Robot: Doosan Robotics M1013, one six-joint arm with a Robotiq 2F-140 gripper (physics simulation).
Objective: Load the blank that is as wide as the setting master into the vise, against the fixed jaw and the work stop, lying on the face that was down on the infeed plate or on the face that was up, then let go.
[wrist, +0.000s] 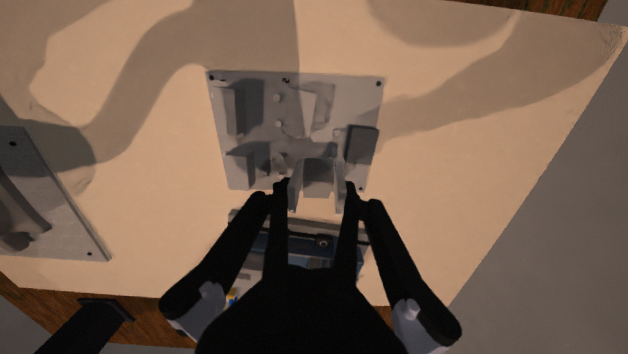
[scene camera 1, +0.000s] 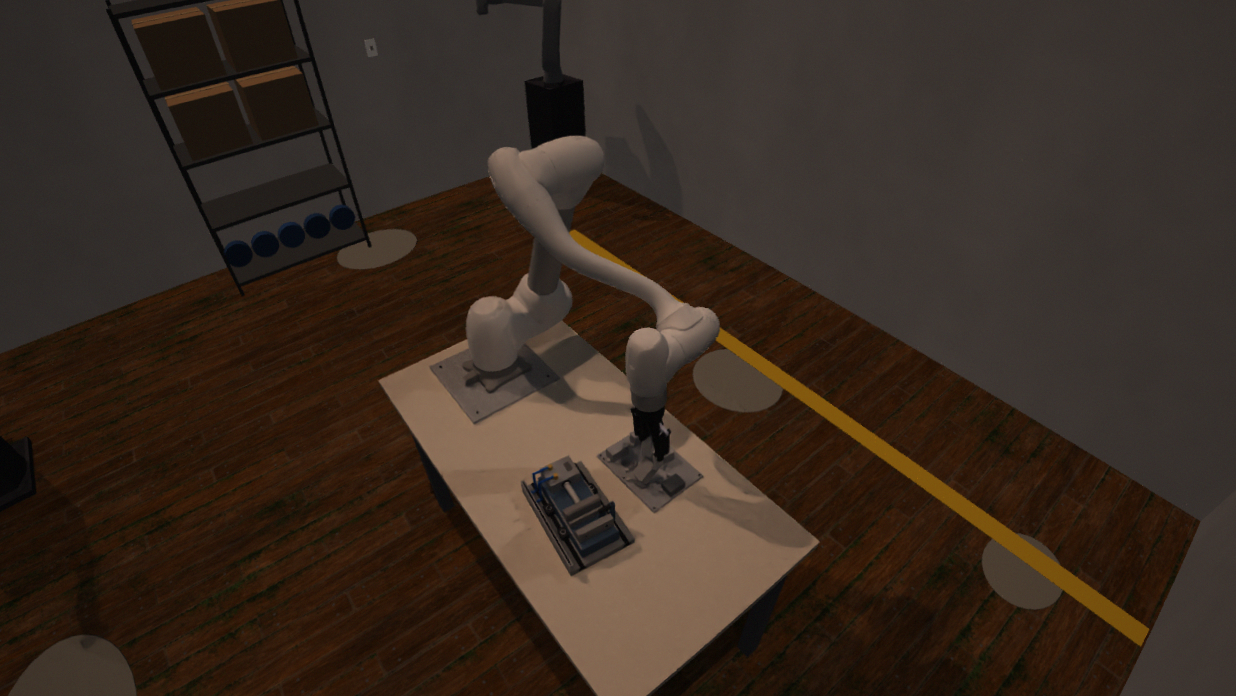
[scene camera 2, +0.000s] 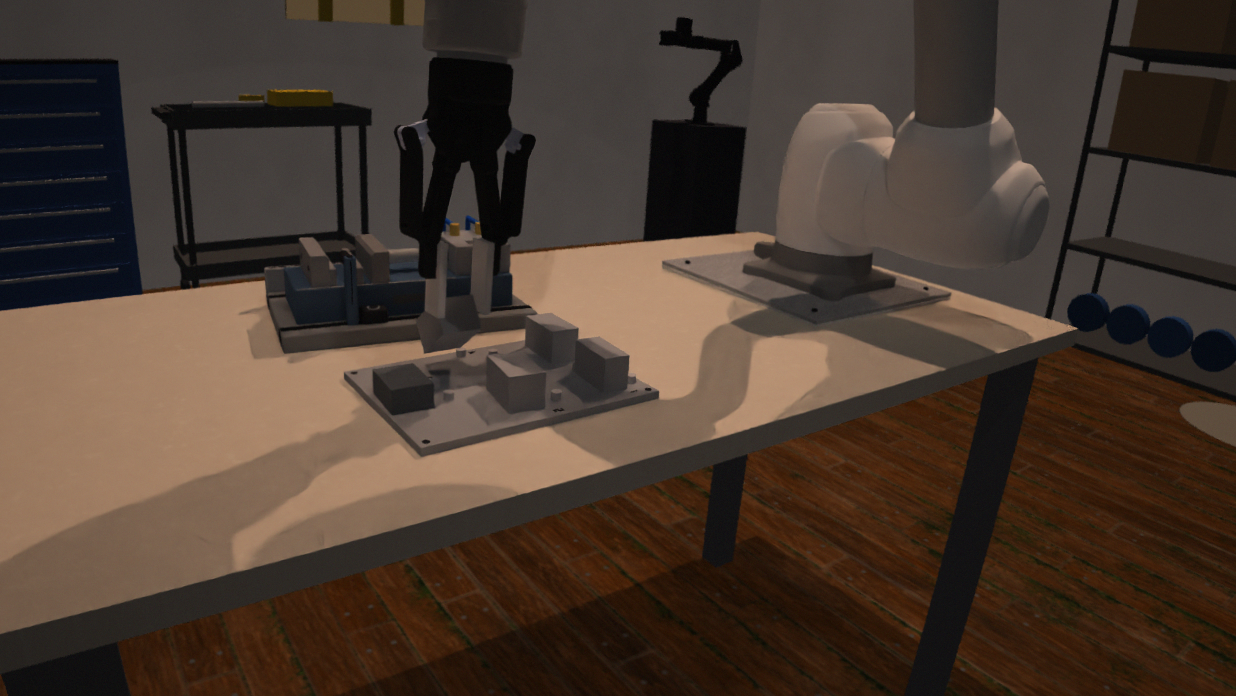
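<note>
Scene camera 2 shows the gripper point(scene camera 2: 457, 312) and a setting master point(scene camera 2: 404, 388). The wrist view contains an infeed plate point(wrist: 341, 101), the setting master point(wrist: 361, 141) and the gripper point(wrist: 318, 170). Scene camera 1 shows the gripper point(scene camera 1: 652, 461).
</note>
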